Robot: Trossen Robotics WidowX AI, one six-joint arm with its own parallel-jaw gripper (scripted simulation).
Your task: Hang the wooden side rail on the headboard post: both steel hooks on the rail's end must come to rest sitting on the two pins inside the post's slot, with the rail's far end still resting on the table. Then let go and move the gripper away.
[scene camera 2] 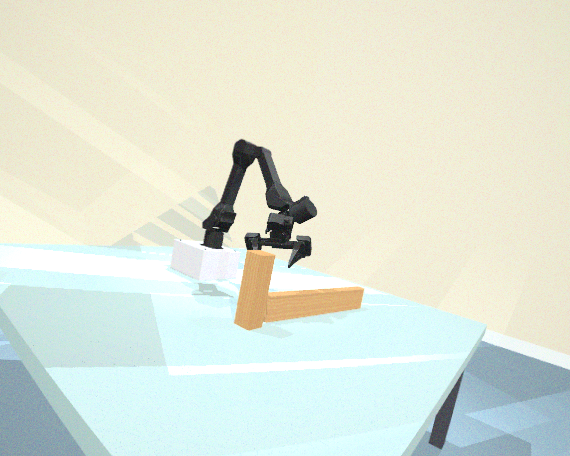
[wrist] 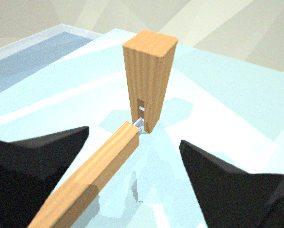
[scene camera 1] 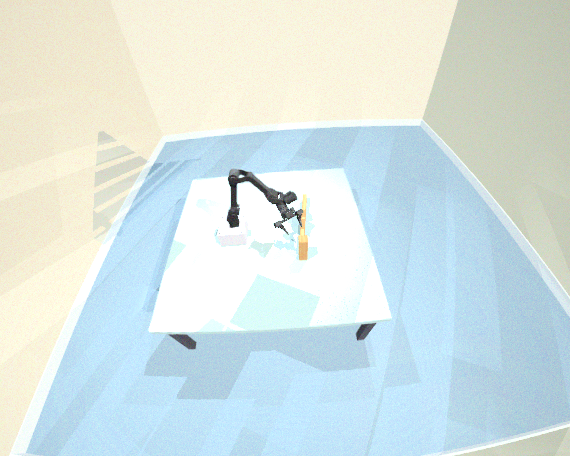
Labels:
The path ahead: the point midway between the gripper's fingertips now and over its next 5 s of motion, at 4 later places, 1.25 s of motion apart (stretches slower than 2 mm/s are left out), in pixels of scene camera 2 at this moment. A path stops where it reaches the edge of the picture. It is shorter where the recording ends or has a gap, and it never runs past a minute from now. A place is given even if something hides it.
The gripper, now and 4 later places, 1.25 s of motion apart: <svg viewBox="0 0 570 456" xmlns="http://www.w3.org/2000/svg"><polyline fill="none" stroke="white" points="271,265 293,273 294,286 290,306 288,309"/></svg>

